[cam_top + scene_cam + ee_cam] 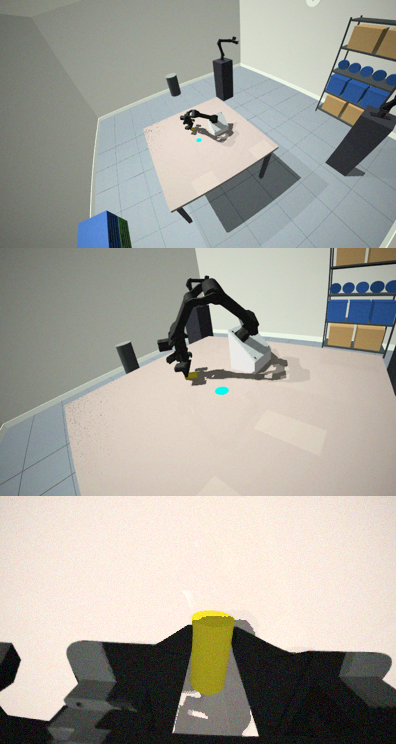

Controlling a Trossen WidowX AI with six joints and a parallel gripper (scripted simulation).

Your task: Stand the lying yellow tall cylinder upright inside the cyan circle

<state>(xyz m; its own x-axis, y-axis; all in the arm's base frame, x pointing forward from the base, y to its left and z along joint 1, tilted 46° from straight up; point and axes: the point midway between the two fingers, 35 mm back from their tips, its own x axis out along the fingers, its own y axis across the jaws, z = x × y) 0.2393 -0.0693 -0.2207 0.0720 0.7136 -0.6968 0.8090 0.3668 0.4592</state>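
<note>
The cyan circle is 23 cm to the left of my gripper tip, 2 cm below it and 2 cm ahead of it. Round my gripper tip: yellow tall cylinder: 2 cm to the left, 1 cm behind.
</note>
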